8 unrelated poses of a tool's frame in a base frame.
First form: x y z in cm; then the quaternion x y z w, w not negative.
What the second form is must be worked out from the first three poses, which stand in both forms.
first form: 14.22, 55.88, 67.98, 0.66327, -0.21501, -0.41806, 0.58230
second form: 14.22, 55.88, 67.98, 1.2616, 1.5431, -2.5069
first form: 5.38, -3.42, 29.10, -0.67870, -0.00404, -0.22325, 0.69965
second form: 5.38, -3.42, 29.10, -1.8856, 1.4920, 1.2679
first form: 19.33, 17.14, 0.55, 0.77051, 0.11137, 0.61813, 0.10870
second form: 19.33, 17.14, 0.55, 2.8240, 1.7846, -0.0305
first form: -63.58, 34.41, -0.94, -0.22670, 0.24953, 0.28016, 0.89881
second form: -63.58, 34.41, -0.94, -0.4353, 0.6877, 1.0397
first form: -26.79, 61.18, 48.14, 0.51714, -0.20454, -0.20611, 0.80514
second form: -26.79, 61.18, 48.14, 1.6968, 1.1794, -2.1980
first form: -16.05, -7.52, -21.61, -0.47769, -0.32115, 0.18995, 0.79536
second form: -16.05, -7.52, -21.61, -1.9283, 1.2267, 2.3971
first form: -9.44, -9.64, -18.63, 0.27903, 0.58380, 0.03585, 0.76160
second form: -9.44, -9.64, -18.63, 0.4929, 1.4074, -0.3988
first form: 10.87, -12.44, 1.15, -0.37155, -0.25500, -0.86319, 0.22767
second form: 10.87, -12.44, 1.15, 2.7980, 0.9350, 0.8594
